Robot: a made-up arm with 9 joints. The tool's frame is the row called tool. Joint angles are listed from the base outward.
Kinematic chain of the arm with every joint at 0, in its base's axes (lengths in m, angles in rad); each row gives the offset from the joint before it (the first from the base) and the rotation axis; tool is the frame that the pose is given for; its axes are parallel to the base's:
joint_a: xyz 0 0 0.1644 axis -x
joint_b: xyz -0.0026 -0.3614 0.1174 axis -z
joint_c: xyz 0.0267 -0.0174 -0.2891 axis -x
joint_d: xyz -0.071 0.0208 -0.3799 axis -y
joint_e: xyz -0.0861 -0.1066 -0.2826 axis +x
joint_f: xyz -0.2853 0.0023 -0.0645 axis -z
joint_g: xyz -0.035 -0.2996 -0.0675 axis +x
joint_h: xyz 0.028 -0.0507 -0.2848 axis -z
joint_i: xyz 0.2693 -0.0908 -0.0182 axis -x
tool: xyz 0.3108 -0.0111 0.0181
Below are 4 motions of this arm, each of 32 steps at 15 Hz.
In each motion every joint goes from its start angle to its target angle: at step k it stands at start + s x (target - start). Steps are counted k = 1, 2, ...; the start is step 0. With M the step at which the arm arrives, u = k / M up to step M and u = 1 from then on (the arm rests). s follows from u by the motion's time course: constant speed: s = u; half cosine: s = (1 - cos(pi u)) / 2; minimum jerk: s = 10 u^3 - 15 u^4 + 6 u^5.
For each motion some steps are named. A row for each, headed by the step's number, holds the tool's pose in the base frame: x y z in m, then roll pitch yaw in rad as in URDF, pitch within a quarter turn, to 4 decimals.
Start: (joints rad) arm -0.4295 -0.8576 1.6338 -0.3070 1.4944 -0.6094 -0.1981 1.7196 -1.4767
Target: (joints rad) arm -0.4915 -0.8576 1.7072 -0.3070 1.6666 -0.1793 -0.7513 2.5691 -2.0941
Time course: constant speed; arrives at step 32
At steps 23, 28, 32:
23: 0.3900 -1.6952 -0.8699 2.4126 0.0204 -1.5991
28: 0.2653 -1.6870 -0.9028 2.5299 0.0575 -1.8022
32: 0.1706 -1.6649 -0.9293 2.6212 0.0885 -1.9622

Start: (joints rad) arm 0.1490 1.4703 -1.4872 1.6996 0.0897 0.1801 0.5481 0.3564 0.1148
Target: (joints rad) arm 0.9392 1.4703 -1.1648 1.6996 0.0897 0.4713 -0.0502 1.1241 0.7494
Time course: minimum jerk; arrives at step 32
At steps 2, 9, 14, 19, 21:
2: 0.2396 -1.2668 -0.4038 2.3127 0.3403 -2.8679
9: 0.2733 -1.3674 -0.3552 2.2873 0.3908 -2.7589
14: 0.3411 -1.5291 -0.2366 2.2502 0.4571 -2.5513
19: 0.4283 -1.6775 -0.0499 2.2099 0.4966 -2.2961
21: 0.4603 -1.7171 0.0276 2.1937 0.5015 -2.2046

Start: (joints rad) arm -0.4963 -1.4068 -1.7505 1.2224 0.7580 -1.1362 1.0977 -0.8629 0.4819
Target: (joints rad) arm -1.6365 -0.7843 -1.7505 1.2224 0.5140 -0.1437 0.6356 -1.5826 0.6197
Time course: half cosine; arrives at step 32
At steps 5, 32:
5: -0.5848 -0.4288 0.0598 -2.8447 0.5502 -1.4372
32: -0.4903 -0.1695 0.2821 1.3865 0.9943 -2.5472

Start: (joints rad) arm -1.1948 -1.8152 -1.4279 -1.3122 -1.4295 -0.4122 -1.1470 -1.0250 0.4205
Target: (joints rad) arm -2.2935 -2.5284 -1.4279 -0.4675 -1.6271 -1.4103 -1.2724 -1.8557 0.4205
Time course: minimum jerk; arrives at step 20
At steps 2, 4, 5, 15, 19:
2: -0.3682 0.6725 -0.7689 2.7958 0.9916 2.0098
4: -0.3558 0.7245 -0.7546 2.6287 0.9412 1.8718
5: -0.3435 0.7734 -0.7367 2.4962 0.8827 1.7631
15: -0.1488 1.2554 0.1877 1.9355 -0.7269 0.9419
19: -0.1438 1.2249 0.3346 2.0550 -0.9335 0.7558

